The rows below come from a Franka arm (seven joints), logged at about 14 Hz.
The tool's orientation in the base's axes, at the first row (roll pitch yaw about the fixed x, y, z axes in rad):
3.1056, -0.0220, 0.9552
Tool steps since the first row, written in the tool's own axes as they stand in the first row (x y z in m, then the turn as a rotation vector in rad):
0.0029, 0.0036, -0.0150, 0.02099, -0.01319, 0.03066
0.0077, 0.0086, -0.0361, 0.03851, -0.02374, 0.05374
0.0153, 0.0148, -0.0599, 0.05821, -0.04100, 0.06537
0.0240, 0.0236, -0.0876, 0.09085, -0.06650, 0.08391
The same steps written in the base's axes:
0.0040, 0.0003, 0.0152, 0.00265, 0.02467, -0.03065
0.0099, 0.0014, 0.0365, 0.00513, 0.04500, -0.05370
0.0184, 0.0041, 0.0607, 0.00292, 0.07101, -0.06551
0.0294, 0.0062, 0.0889, 0.00175, 0.11234, -0.08423

